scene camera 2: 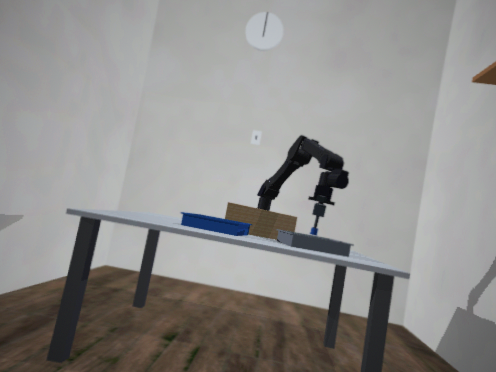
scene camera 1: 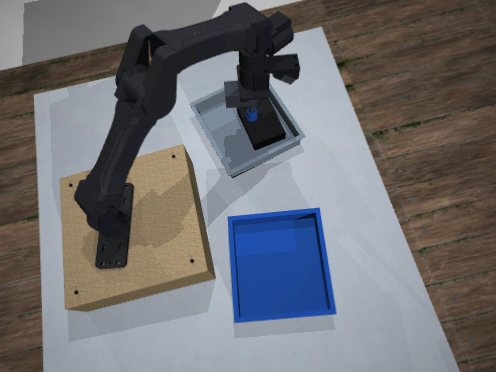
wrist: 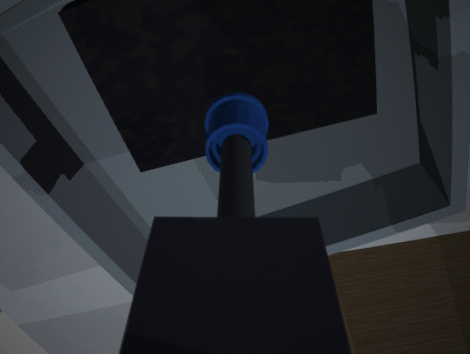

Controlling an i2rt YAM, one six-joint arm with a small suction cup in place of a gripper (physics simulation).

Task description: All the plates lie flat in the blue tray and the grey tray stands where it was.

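Places are measured from the arm's base along level axes (x back, y right, z up), in centimetres.
Where they show: end effector, tool point: [scene camera 2: 313, 234] [scene camera 1: 251, 116] [wrist: 236, 121]; arm's base, origin of the base link: [scene camera 2: 262, 213] [scene camera 1: 116, 224].
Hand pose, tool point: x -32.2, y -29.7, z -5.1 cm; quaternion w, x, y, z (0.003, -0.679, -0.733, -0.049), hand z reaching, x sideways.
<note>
Things, the pixels of their top centre, and the offset from my tool point. Level surfaces: height alone.
- grey tray, middle of its top: [wrist: 238, 143] [scene camera 1: 245, 119] [scene camera 2: 312, 236] dx +1.7, dy +0.3, dz -0.8 cm
- blue tray, middle of its top: [scene camera 1: 278, 262] [scene camera 2: 218, 218] dx -4.9, dy +39.0, dz -0.8 cm
- white table, its level: dz -5.7 cm
A small stack of black plates [scene camera 1: 267, 132] [wrist: 225, 55] lies flat in the grey tray [scene camera 1: 265, 157] [scene camera 2: 315, 243] [wrist: 320, 150], towards its right side in the first scene view. The number of plates cannot be told. The tray wall hides them in the second scene view. My gripper, a blue suction cup [scene camera 1: 252, 116] [scene camera 2: 314, 231] [wrist: 237, 120], is open and points down over the stack, near the edge of the top plate; whether it touches cannot be told. Nothing hangs from it. The blue tray [scene camera 1: 282, 318] [scene camera 2: 212, 224] stands apart from the grey tray and holds no plate.
A wooden block [scene camera 1: 165, 265] [scene camera 2: 260, 220] [wrist: 395, 295] carries the arm's base, left of both trays in the first scene view. Both trays and the block stand on the white table [scene camera 1: 380, 300] [scene camera 2: 150, 221].
</note>
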